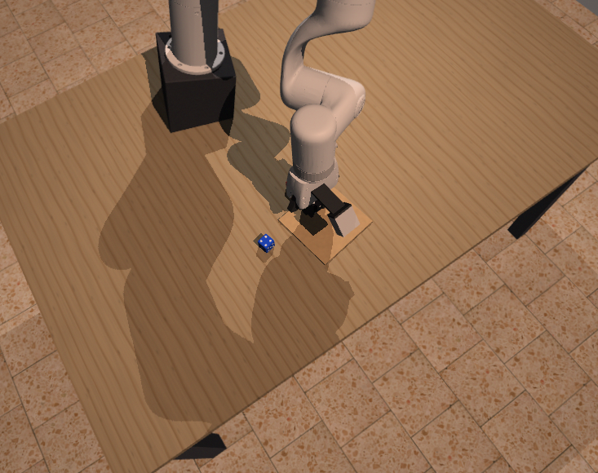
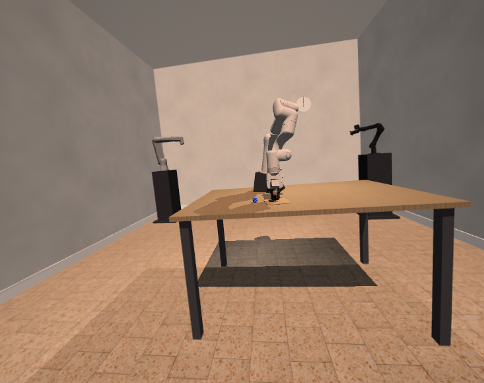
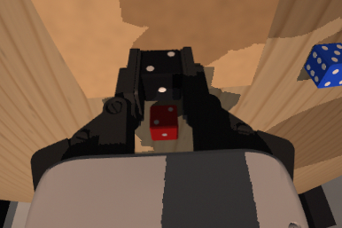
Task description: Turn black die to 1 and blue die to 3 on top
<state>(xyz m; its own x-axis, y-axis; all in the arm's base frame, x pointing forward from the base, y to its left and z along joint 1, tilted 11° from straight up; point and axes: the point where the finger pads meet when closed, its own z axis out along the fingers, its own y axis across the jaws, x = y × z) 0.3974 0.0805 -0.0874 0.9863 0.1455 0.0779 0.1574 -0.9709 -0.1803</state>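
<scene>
Right now my hand is 1 cm above the black die. From my hand the other things lie so: tan mat 4 cm ahead, 2 cm below, 1 cm to the left; red die 7 cm behind, 1 cm to the right, 1 cm below; blue die 13 cm to the right, 2 cm ahead, 1 cm below.
</scene>
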